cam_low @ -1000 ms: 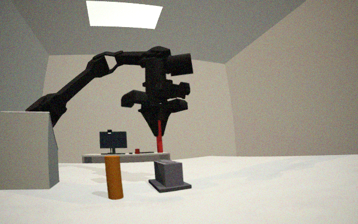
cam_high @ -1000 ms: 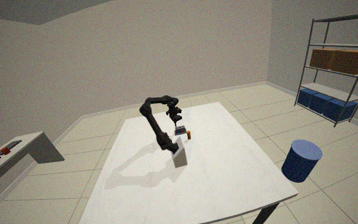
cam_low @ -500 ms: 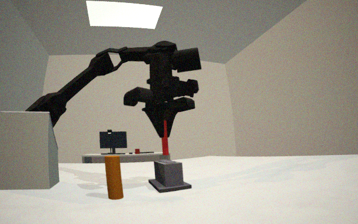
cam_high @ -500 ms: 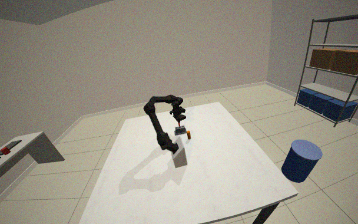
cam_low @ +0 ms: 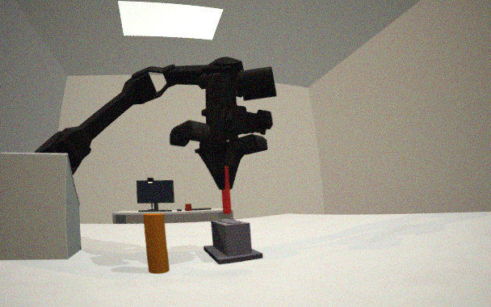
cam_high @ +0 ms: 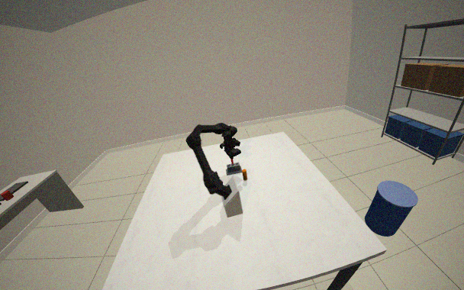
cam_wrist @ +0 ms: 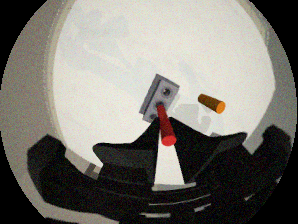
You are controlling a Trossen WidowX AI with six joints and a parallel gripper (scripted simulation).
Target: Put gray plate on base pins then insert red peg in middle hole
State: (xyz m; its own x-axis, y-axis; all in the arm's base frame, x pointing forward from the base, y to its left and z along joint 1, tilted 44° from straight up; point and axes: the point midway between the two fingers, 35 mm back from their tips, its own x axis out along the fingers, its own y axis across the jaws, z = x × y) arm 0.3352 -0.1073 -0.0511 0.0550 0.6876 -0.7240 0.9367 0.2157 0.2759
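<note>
Right now the red peg is right at my gripper tip. The rest, counted from my gripper tip: gray plate (7 cm below); then orange cylinder (13 cm behind, 5 cm to the right, 7 cm below).
</note>
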